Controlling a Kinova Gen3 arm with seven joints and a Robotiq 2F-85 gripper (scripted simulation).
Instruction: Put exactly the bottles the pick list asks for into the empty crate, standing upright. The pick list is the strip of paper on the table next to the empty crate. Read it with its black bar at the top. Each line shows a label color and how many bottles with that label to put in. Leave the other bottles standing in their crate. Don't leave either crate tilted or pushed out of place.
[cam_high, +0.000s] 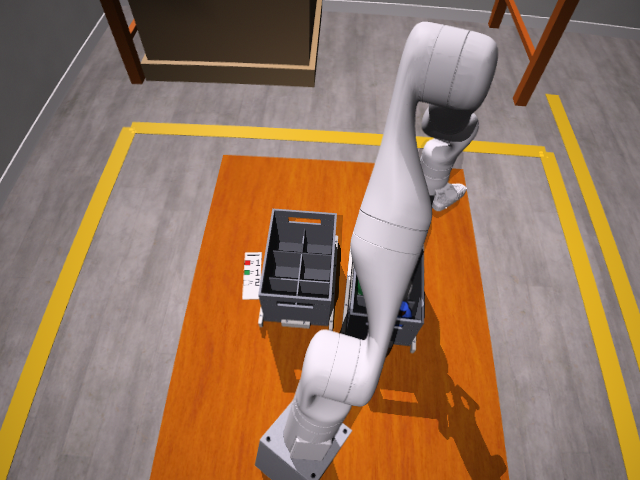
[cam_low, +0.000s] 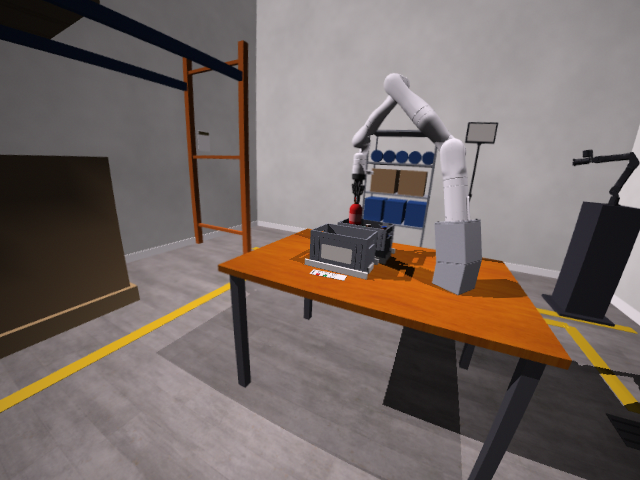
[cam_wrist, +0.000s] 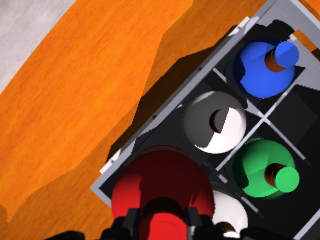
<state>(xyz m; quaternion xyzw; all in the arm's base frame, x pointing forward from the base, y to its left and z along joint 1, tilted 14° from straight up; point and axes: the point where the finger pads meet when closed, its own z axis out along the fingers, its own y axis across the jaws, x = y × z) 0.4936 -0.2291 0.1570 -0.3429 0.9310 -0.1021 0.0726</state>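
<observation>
Right now my hand is 70 mm above the red bottle. Also, from my hand: pick list 440 mm to the left, 300 mm below, 20 mm behind; then blue bottle 210 mm below, 180 mm behind, 20 mm to the left; then green bottle 210 mm below, 100 mm to the left, 80 mm behind.
</observation>
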